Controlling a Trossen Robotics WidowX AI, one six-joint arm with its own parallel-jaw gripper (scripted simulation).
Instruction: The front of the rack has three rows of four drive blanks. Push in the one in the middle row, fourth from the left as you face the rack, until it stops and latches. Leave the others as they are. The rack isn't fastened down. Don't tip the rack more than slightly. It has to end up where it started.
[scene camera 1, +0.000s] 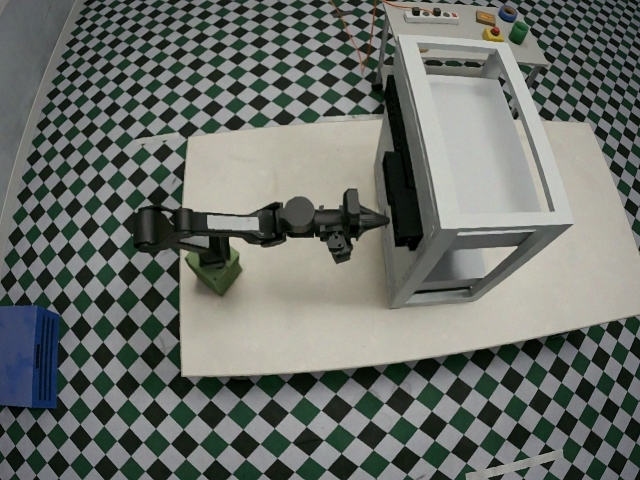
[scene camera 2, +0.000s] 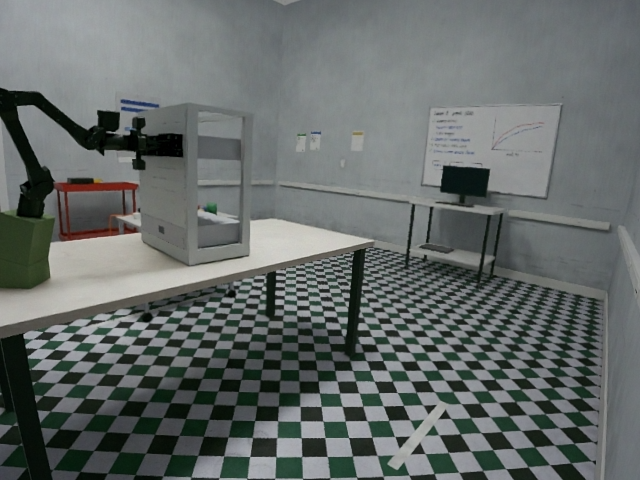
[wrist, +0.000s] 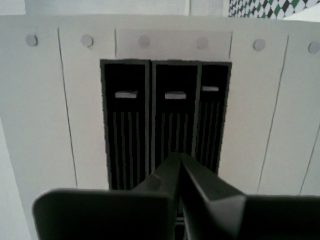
Labels:
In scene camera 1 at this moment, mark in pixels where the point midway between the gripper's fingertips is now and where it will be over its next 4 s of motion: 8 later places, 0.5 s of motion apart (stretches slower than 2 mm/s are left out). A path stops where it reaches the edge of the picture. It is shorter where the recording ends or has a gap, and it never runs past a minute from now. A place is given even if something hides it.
My gripper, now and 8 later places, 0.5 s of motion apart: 389, 220; 389, 220; 393, 220; 397, 220; 402, 220; 403, 220; 405, 220; 406, 220; 408, 220

